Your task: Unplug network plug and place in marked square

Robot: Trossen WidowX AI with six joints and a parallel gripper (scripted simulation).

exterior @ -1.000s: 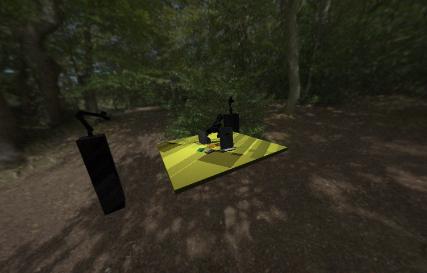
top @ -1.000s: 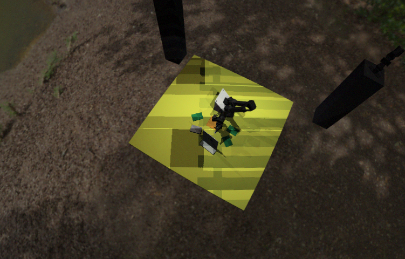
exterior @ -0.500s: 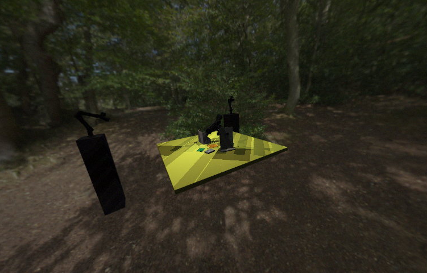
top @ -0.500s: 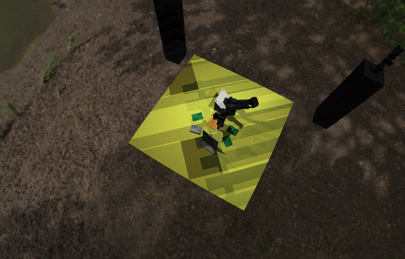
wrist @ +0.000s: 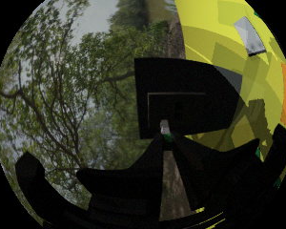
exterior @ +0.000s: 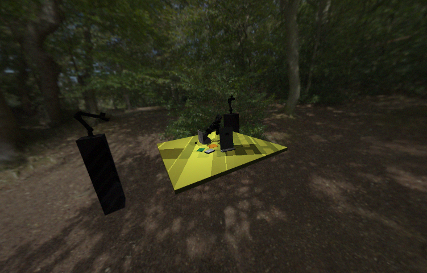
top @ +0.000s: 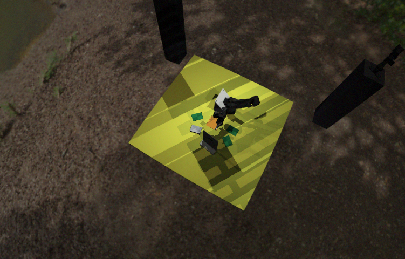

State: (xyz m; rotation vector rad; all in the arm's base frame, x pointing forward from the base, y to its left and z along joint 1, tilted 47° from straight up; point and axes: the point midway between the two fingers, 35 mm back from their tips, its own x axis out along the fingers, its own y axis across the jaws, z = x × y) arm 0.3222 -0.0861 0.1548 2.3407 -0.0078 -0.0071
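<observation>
Right now my gripper tip is 240 mm above the orange marked square, 130 mm past it and 70 mm to the left of it. Round my gripper tip: upright panel: 120 mm below, 110 mm ahead, 10 mm to the right; grey plate: 240 mm below, 200 mm to the right, 10 mm ahead.
</observation>
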